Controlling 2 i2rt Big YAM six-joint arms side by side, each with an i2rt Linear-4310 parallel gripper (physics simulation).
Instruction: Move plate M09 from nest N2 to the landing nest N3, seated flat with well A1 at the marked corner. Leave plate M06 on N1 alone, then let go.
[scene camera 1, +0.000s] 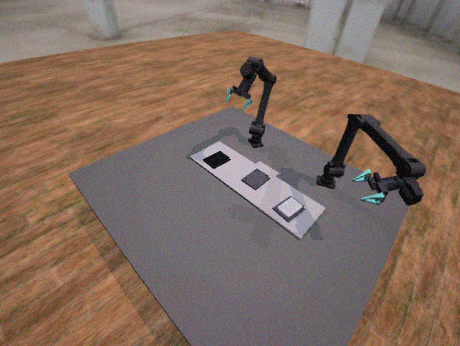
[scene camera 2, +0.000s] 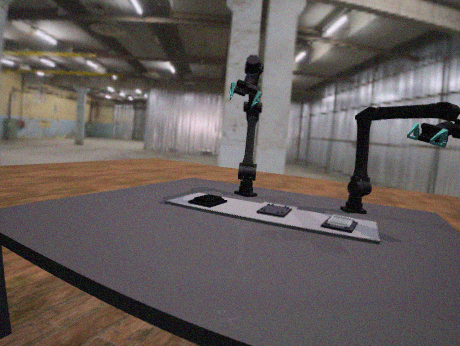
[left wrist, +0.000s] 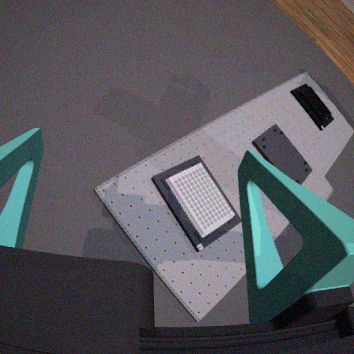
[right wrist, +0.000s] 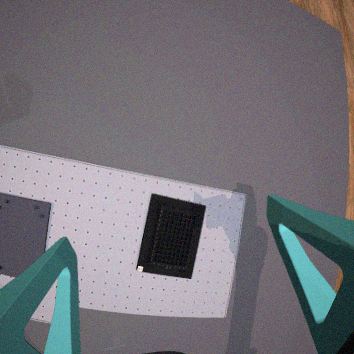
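A white well plate (scene camera 1: 290, 206) (scene camera 2: 342, 220) (left wrist: 201, 199) sits on a dark nest at the board's right end in the scene views. A black well plate (scene camera 1: 217, 159) (scene camera 2: 208, 200) (right wrist: 175, 237) sits at the left end, a small white tag (right wrist: 140, 269) at one corner. Between them is a bare dark grey nest (scene camera 1: 256, 178) (scene camera 2: 274, 209) (left wrist: 283, 154). I cannot read plate or nest names. My left gripper (scene camera 1: 357, 189) (scene camera 2: 419, 141) (left wrist: 142, 148) is open and empty, raised beyond the board's right end. My right gripper (scene camera 1: 235, 106) (scene camera 2: 242, 102) (right wrist: 168, 227) is open and empty, high behind the board.
The pale perforated board (scene camera 1: 235, 174) (scene camera 2: 310, 221) (left wrist: 180, 280) (right wrist: 95, 240) lies on the dark grey table top (scene camera 1: 200, 250) (scene camera 2: 200, 270). It has a small tab at its back edge. Both arm bases stand behind the board.
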